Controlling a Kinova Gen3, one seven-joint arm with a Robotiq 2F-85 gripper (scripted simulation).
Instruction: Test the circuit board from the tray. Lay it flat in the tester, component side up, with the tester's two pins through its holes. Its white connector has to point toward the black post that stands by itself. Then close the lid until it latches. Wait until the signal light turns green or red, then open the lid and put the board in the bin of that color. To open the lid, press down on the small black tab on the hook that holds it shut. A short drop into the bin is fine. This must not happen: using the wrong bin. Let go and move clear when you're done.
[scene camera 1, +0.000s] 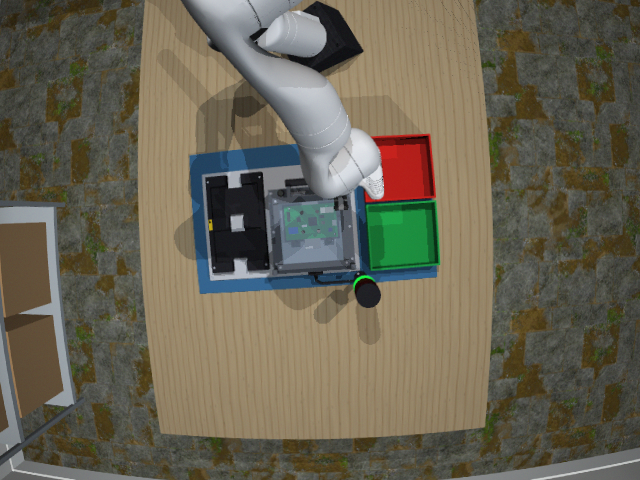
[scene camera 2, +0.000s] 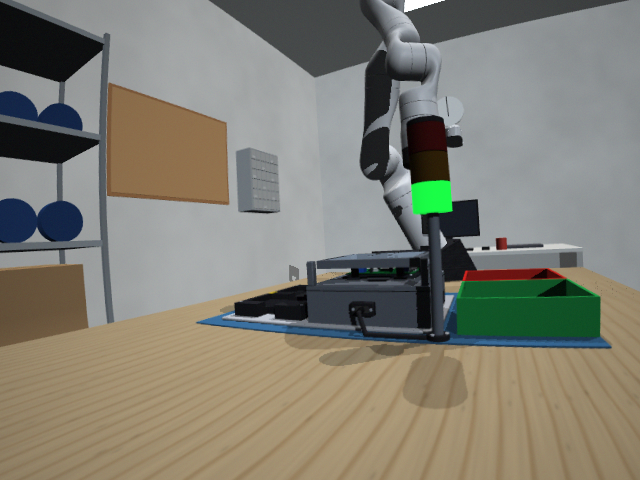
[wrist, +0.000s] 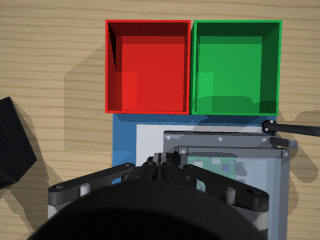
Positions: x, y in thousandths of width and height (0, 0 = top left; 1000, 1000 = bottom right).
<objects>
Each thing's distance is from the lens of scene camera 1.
green bin (scene camera 1: 627, 491): 110 cm
red bin (scene camera 1: 637, 339): 110 cm
</objects>
